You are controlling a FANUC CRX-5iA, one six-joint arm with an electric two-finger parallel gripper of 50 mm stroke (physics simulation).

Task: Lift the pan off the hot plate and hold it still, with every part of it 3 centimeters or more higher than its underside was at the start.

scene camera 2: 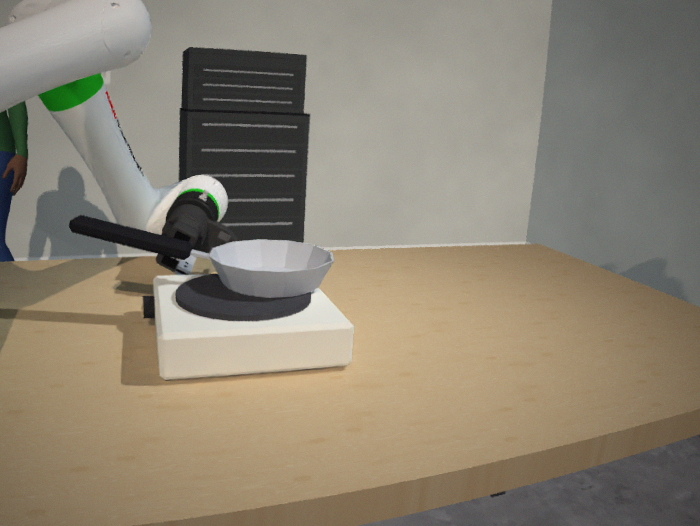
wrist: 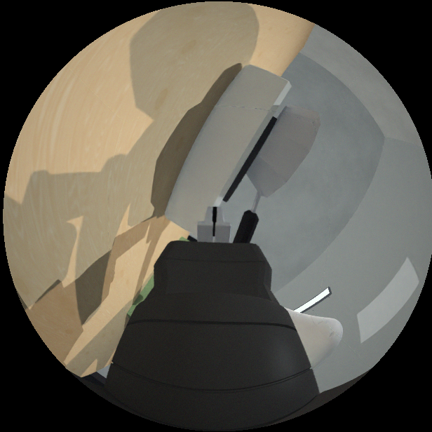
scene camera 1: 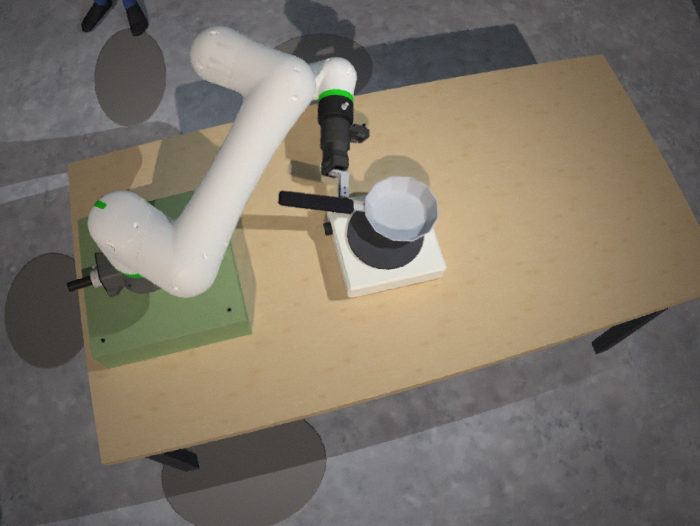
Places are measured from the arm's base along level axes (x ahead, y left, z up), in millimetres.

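Where they show: gripper, between the fingertips: (scene camera 2: 182, 272) (scene camera 1: 343, 197).
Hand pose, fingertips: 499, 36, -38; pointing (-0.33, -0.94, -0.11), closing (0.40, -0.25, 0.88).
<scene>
After its pixels a point has its place, as x, y, z.
The light grey pan (scene camera 1: 400, 208) @(619, -42, -29) (scene camera 2: 271, 268) @(629, -5, -28) (wrist: 287, 150) is upright over the dark round heating disc (scene camera 1: 384, 251) @(541, -136, -31) (scene camera 2: 226, 305) @(526, -141, -31) (wrist: 250, 161) of the white hot plate (scene camera 1: 396, 281) @(545, -210, -50) (scene camera 2: 254, 351) @(543, -210, -67) (wrist: 220, 150), off-centre towards the back right. Its underside appears to rest on the disc. The black handle (scene camera 1: 316, 201) @(421, 6, 38) (scene camera 2: 130, 236) @(419, -8, 32) (wrist: 246, 226) points left and rises outward. My gripper (scene camera 1: 344, 193) @(499, 36, -38) (scene camera 2: 185, 268) @(499, 36, -38) (wrist: 214, 215) is shut and empty. Its fingertips are behind the handle's pan end, lower than the handle in scene camera 2. Whether they touch it is unclear.
The wooden table (scene camera 1: 509, 226) @(895, -145, -105) (scene camera 2: 481, 367) @(840, -270, -104) (wrist: 75, 120) bears the hot plate and the green base block (scene camera 1: 186, 328) @(54, -183, 2) of the arm. A black knob (scene camera 1: 327, 228) @(437, -25, -55) (scene camera 2: 148, 306) @(438, -33, -64) sticks out at the hot plate's left side. A dark cabinet (scene camera 2: 244, 147) stands behind the table.
</scene>
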